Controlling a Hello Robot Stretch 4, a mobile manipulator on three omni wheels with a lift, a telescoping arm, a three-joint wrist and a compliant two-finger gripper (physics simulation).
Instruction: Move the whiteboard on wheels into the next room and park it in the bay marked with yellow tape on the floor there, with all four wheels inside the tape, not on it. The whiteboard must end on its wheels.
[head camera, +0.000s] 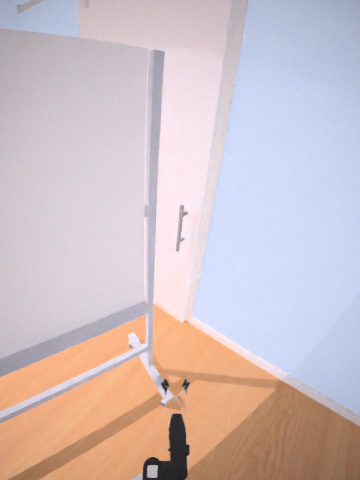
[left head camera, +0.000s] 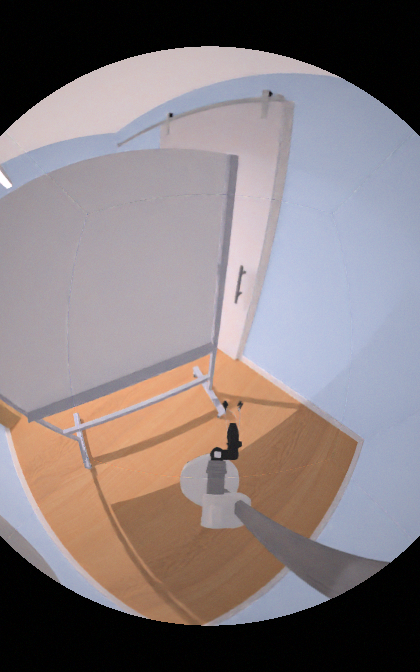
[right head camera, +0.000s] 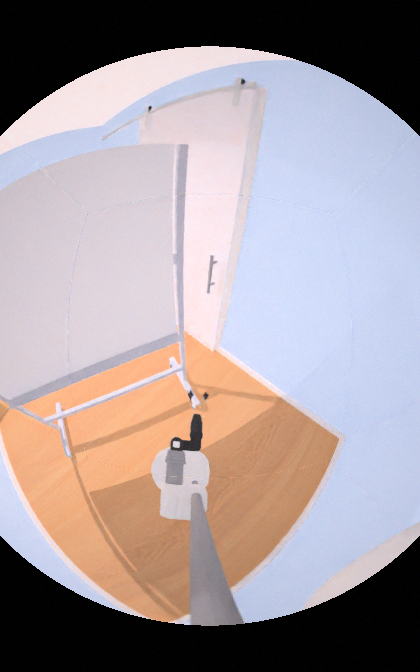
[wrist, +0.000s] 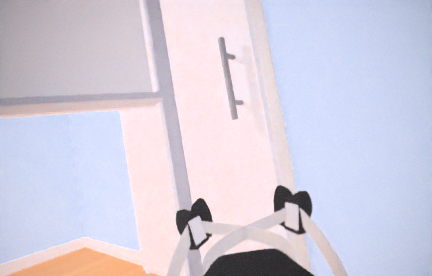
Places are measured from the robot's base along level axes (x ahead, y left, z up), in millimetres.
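Pixels of known places: gripper, fingertip midpoint: (head camera: 175, 379) (left head camera: 232, 400) (right head camera: 197, 390) (wrist: 242, 207).
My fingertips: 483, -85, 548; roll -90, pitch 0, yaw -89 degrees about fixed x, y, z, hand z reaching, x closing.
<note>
Behind a point stands the place of what it marks, as x, y, z.
The whiteboard (head camera: 75, 190) @(645, 237, 1292) (left head camera: 145, 270) @(607, 297, 1246) (right head camera: 125, 260) @(657, 219, 1227) (wrist: 75, 50) @(684, 175, 836) stands upright on its wheeled feet, on the left of the head views. Its right post and right foot are nearest my arm. My gripper (head camera: 176, 385) @(483, -85, 548) (left head camera: 233, 405) @(483, -85, 548) (right head camera: 198, 396) @(483, -85, 548) (wrist: 242, 207) @(483, -85, 548) is open and empty. In the head view it shows beside the near end of the right foot; in the wrist view its left fingertip overlaps the right post. Whether it touches the post I cannot tell. The yellow tape bay does not show in these views.
A pale sliding door (head camera: 190, 125) @(1236, -108, 1414) (left head camera: 255, 200) @(1215, -135, 1444) (right head camera: 215, 190) @(1255, -84, 1426) (wrist: 215, 160) @(1329, 7, 574) hangs from a rail behind the whiteboard, with a grey bar handle (head camera: 180, 228) @(1158, -105, 880) (left head camera: 240, 284) @(1220, -127, 839) (right head camera: 210, 274) @(1158, -108, 876) (wrist: 228, 79) @(1157, -103, 857). A blue wall (head camera: 295, 200) @(936, -578, 1195) (wrist: 360, 125) @(1028, -462, 613) runs along the right, with a white skirting board.
</note>
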